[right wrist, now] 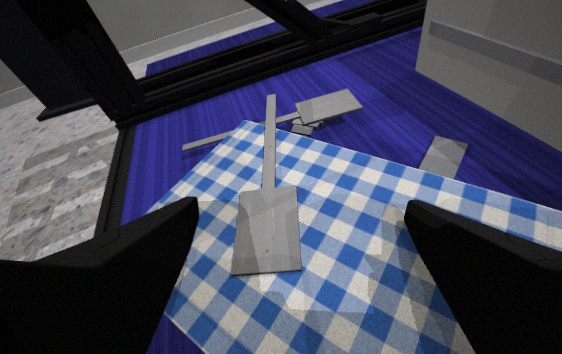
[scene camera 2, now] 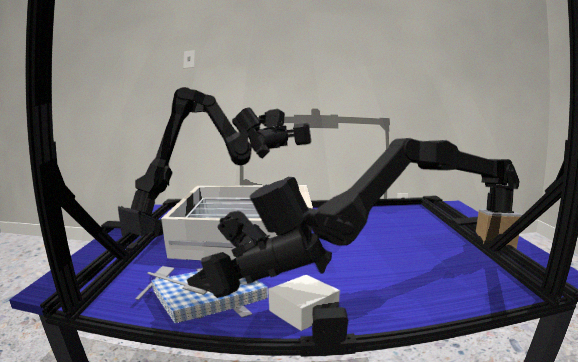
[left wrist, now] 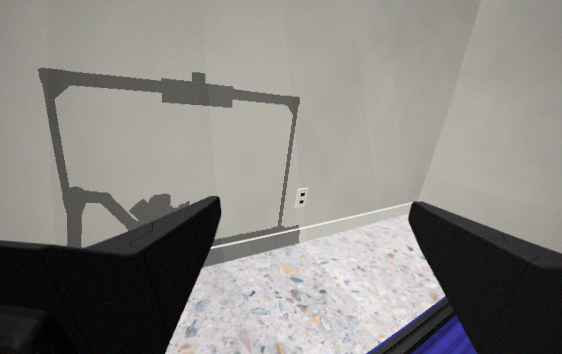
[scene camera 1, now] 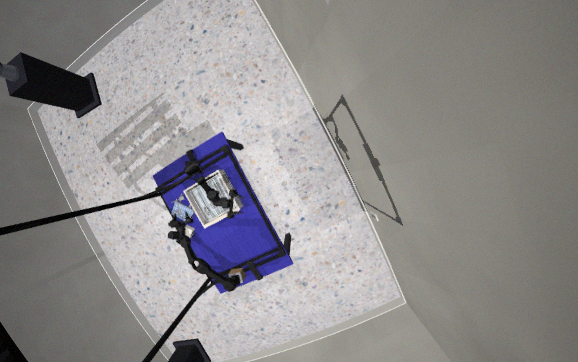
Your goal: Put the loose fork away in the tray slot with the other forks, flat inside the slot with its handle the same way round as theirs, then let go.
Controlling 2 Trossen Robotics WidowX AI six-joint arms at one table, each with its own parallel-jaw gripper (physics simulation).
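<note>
A flat grey utensil (scene camera 2: 175,281) (right wrist: 267,232), broad at one end with a thin handle, lies on the blue-and-white checked cloth (scene camera 2: 220,302) (right wrist: 350,220); its tines cannot be made out. My right gripper (right wrist: 303,208) is open and empty close over the cloth, its fingers on either side of the utensil's broad end in the right wrist view. My left gripper (left wrist: 314,208) is open and empty, high over the far side of the pale box (scene camera 2: 190,237) (scene camera 1: 216,222). That box holds a tray with clear dividers; forks in its slots cannot be told apart.
A second grey utensil (right wrist: 329,106) (scene camera 2: 165,271) lies beside the cloth, and another grey piece (right wrist: 444,156) shows between cloth and box. A white block (scene camera 2: 305,295) stands right of the cloth. A brown box (scene camera 2: 495,227) is by the right arm's base. Black frame bars edge the table.
</note>
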